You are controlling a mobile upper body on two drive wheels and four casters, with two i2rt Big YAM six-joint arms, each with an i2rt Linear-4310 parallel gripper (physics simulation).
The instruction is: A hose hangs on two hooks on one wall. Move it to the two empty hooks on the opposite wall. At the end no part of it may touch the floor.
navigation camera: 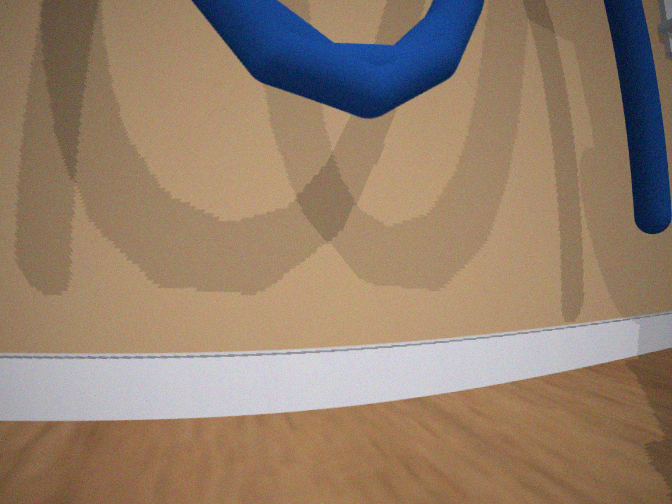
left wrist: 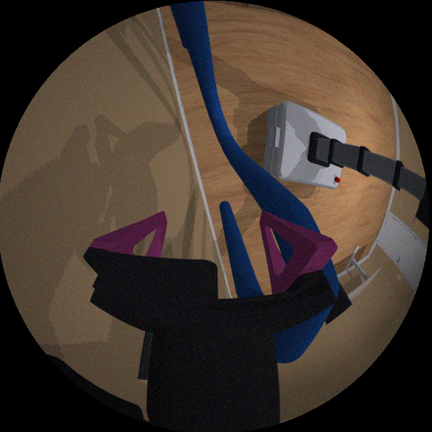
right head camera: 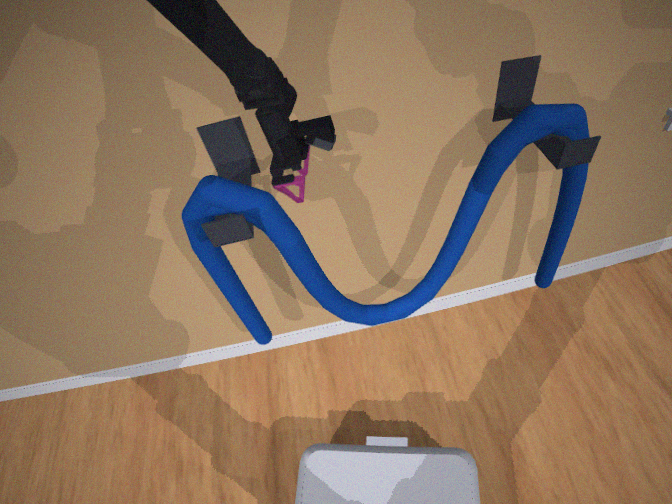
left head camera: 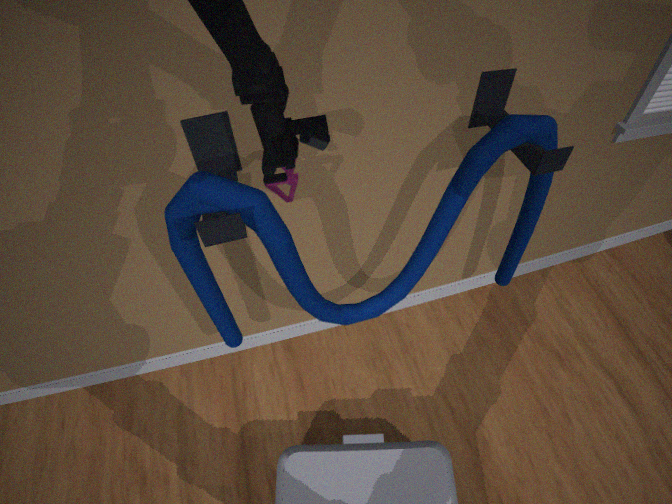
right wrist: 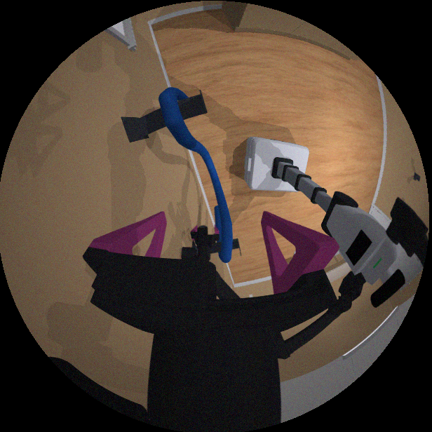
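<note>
The blue hose (left head camera: 347, 314) (right head camera: 374, 315) (left wrist: 220, 120) (right wrist: 216, 180) (navigation camera: 369, 81) lies over a left dark hook (left head camera: 208, 135) (right head camera: 225, 143) and a right dark hook (left head camera: 492, 94) (right head camera: 518, 84). It sags between them, and both ends hang down outside. In the navigation camera, the bend and the right end hang above the baseboard. My left gripper (left head camera: 284, 187) (right head camera: 293, 187) (left wrist: 212, 216) is open and empty, just right of the left hook, beside the hose's inner strand. My right gripper is open and empty, away from the hose.
My grey base (left head camera: 363, 471) (right head camera: 388, 477) (left wrist: 305, 145) (right wrist: 277, 165) stands on the wooden floor facing the wall. A window frame (left head camera: 632, 108) is at the right. A small dark thing (right wrist: 416, 176) is on the far wall, too small to identify as a hook.
</note>
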